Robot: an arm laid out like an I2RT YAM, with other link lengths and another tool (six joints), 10 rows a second.
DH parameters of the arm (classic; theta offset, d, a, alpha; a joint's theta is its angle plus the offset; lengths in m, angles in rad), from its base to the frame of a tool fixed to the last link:
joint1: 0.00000 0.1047 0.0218 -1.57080
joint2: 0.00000 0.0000 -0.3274 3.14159
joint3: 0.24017 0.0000 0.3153 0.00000
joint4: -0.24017 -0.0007 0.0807 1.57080
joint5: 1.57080 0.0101 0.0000 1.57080
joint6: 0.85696 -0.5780 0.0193 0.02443
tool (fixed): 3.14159 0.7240 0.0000 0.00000
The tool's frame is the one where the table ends.
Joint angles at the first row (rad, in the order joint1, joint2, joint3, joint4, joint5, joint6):
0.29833 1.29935 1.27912 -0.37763 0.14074 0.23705
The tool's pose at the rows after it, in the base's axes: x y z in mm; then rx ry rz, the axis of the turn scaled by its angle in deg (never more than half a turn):
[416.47, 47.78, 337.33, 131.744, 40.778, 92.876]
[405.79, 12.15, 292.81, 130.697, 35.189, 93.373]
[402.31, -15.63, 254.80, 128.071, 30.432, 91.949]
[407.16, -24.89, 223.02, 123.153, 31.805, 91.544]
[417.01, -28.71, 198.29, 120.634, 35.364, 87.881]
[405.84, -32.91, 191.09, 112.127, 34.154, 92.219]
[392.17, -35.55, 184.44, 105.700, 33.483, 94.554]
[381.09, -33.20, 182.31, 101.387, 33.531, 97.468]
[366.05, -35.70, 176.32, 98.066, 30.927, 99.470]
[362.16, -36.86, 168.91, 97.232, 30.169, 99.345]
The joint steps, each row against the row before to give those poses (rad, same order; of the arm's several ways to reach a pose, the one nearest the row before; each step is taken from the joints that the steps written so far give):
-0.09866 -0.10137 -0.23179 0.15074 -0.05806 0.00534
-0.09123 -0.05837 -0.19347 0.16390 -0.02739 -0.00001
-0.05877 -0.00074 -0.14035 0.16424 0.02489 -0.01848
-0.01721 0.04939 -0.11115 0.20278 0.01375 -0.06908
-0.00294 0.08157 -0.03405 0.10464 0.01719 -0.07870
-0.00198 0.00803 -0.12632 0.26131 0.02007 -0.05296
-0.00006 0.01879 -0.09947 0.20932 0.01489 -0.04770
0.00346 0.01510 -0.06749 0.15038 -0.00986 -0.02246
0.00279 0.03387 -0.07335 0.16876 0.02172 -0.00213
0.00298 0.04677 -0.02512 0.08449 0.01501 -0.00607

